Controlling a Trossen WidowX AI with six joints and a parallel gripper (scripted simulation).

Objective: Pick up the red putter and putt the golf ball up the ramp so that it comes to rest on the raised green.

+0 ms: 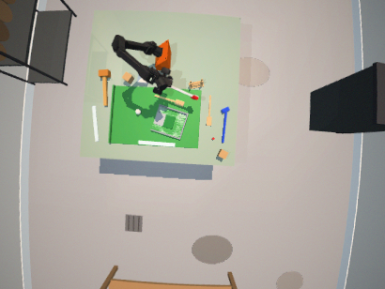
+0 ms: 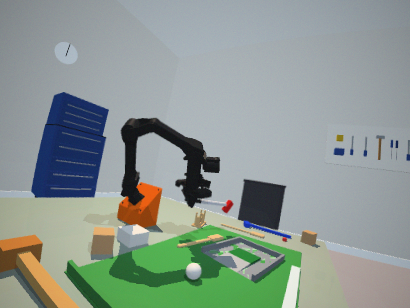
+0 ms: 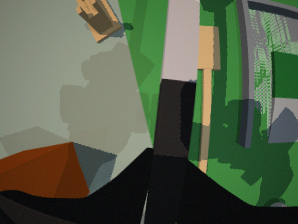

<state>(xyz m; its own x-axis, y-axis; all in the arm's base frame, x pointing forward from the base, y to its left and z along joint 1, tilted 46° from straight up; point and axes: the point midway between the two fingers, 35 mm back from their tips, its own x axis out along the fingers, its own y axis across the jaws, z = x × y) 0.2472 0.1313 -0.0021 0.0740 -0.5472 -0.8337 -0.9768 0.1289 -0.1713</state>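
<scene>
Now: gripper tip 6 cm past the white block, 22 cm to the left of it and 11 cm above it. Also, from my gripper tip: white golf ball (22 cm ahead, 20 cm to the right, 11 cm below); red putter (2 cm ahead, 12 cm to the left, 2 cm above); blue putter (18 cm ahead, 50 cm to the left, 12 cm below).
</scene>
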